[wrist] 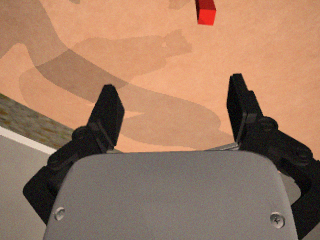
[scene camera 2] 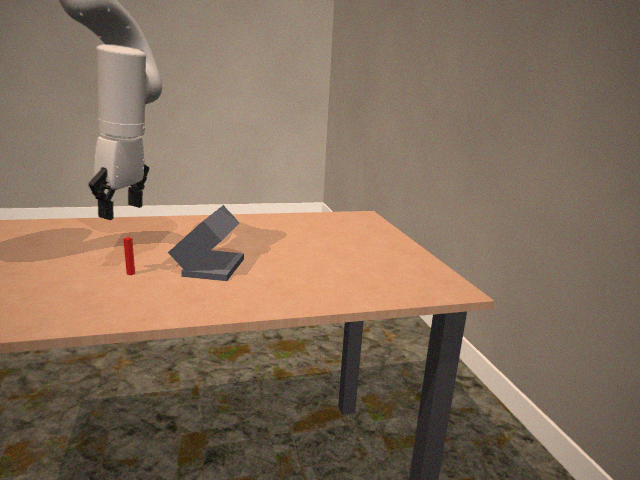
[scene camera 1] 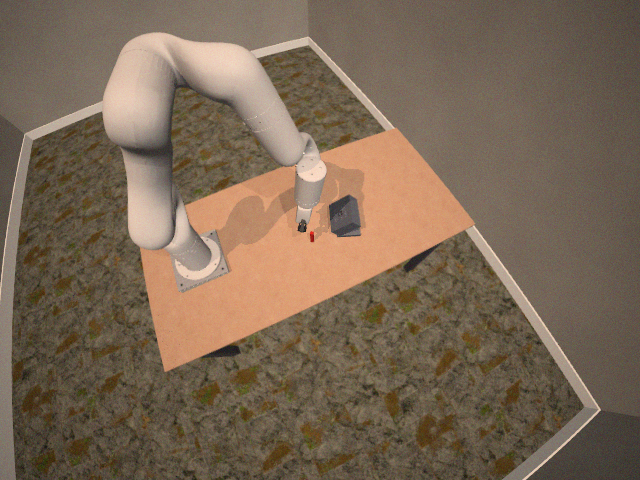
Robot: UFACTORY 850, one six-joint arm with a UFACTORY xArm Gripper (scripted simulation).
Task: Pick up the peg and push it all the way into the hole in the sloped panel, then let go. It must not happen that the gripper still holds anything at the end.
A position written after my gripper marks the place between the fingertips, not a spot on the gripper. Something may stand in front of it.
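Observation:
Scene camera 2 shows my gripper (scene camera 2: 121, 212); the wrist view likewise contains the gripper (wrist: 171, 93).

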